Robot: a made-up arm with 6 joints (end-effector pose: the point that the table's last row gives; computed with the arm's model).
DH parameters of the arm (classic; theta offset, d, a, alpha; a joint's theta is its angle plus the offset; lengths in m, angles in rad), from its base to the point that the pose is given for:
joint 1: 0 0.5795 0 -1.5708
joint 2: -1.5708 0 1.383 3.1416
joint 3: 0 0 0 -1.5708
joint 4: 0 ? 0 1.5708
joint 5: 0 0.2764 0 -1.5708
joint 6: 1.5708 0 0 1.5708
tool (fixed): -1.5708 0 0 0
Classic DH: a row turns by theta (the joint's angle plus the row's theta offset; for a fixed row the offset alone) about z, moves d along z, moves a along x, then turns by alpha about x.
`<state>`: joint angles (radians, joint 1 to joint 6).
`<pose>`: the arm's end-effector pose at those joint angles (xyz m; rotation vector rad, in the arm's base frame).
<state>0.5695 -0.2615 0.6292 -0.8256 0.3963 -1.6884</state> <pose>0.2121 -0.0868 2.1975 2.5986 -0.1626 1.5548</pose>
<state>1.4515 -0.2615 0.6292 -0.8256 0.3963 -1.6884</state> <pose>0.2018 0.1086 2.1975 -2.2644 -0.9005 -1.3820</pose>
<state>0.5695 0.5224 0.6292 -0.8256 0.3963 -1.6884</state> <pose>1.1417 0.5085 1.6322 2.5791 0.2007 0.5705</pose>
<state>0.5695 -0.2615 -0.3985 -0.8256 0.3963 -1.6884</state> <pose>0.2162 -0.0841 1.6423 2.5067 0.2968 0.2814</pose>
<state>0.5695 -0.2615 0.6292 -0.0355 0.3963 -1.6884</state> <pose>0.1334 -0.2426 2.3191 1.7844 -0.5340 1.4843</pose>
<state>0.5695 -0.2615 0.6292 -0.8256 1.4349 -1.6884</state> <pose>0.2121 -0.0868 2.1975 -1.9174 1.2985 -1.4552</pose>
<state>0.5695 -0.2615 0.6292 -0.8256 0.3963 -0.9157</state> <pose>0.2121 -0.0868 2.1975 1.9781 -0.6213 1.1633</pose>
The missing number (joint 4, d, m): -0.527
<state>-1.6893 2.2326 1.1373 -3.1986 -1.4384 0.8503</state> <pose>0.1148 -1.3695 -0.7317 1.3504 -1.8880 -0.5181</pose>
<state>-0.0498 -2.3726 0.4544 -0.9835 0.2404 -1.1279</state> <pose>-1.3976 -0.0837 -0.0325 -0.3544 1.5657 -2.6534</pose>
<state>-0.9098 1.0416 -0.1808 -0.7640 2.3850 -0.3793</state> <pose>0.5755 -1.0650 0.7171 -0.4537 -1.2554 -1.3426</pose>
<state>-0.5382 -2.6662 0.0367 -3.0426 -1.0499 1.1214</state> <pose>-0.8022 0.7992 -0.4016 -1.2106 -1.3307 2.3709</pose>
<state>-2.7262 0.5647 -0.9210 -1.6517 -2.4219 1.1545</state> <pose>-0.4580 -0.2264 1.1993 1.0966 -1.3740 -0.0331</pose>
